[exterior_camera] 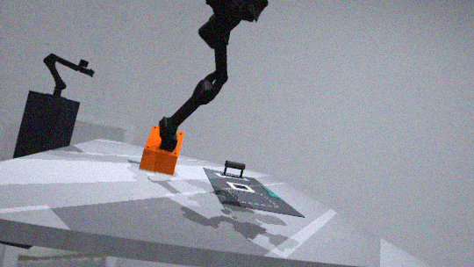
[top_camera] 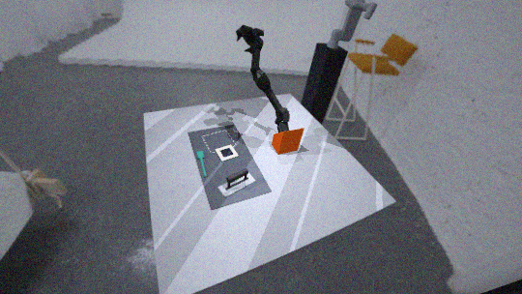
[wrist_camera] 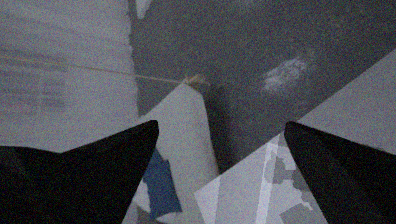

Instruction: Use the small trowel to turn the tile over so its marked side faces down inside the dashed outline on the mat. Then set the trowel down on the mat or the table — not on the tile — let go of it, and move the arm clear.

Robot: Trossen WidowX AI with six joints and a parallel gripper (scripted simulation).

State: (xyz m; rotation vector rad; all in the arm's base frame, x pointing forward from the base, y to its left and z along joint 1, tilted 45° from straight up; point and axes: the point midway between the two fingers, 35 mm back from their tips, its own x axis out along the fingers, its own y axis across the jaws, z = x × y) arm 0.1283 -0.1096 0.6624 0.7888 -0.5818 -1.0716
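The teal trowel is 600 mm to the left of my gripper tip, 480 mm below it and 370 mm ahead of it. The rest, counted from my gripper tip: tile (570 mm to the left, 480 mm below, 210 mm ahead); then dark mat (610 mm to the left, 500 mm below, 230 mm ahead).
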